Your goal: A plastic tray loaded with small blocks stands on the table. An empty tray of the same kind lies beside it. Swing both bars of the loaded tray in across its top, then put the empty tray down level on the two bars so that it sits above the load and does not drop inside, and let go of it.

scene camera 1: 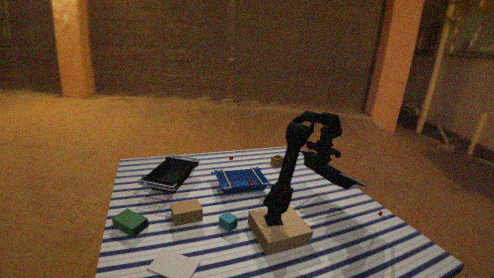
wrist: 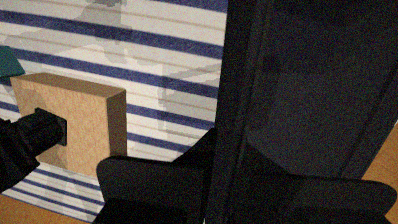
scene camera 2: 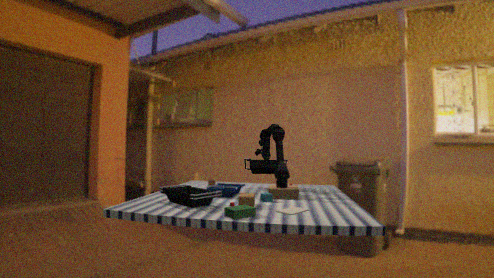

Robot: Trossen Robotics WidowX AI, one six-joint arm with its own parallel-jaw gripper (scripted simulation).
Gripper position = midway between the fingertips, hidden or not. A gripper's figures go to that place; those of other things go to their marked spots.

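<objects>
My gripper (wrist: 220,134) is 11 cm from the lens; a dark tray (wrist: 306,91) is 18 cm from the lens.
</objects>
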